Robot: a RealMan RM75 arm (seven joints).
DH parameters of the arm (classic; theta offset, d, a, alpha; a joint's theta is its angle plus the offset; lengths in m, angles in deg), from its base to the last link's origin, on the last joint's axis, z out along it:
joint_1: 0 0.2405 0 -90
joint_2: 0 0 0 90
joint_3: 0 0.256 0 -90
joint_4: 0 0 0 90
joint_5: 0 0.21 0 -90
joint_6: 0 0 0 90
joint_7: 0 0.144 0 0
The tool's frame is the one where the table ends.
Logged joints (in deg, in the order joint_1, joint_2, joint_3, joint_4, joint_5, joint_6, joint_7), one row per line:
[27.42 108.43 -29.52 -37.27 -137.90 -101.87 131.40]
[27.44 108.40 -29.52 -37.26 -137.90 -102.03 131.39]
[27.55 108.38 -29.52 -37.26 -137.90 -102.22 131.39]
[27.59 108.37 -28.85 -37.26 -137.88 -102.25 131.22]
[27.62 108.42 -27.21 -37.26 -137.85 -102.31 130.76]
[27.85 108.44 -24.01 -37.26 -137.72 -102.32 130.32]
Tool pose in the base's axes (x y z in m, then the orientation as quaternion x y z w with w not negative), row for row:
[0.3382 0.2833 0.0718 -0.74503 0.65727 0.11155 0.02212]
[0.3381 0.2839 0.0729 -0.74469 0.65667 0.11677 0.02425]
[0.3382 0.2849 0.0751 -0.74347 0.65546 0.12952 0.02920]
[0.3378 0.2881 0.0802 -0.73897 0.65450 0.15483 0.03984]
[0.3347 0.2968 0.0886 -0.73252 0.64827 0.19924 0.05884]
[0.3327 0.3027 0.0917 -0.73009 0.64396 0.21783 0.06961]
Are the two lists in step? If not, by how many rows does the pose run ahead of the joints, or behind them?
The pose runs 2 rows ahead of the joints: the pose in row i belongs to the joints in row i + 2.
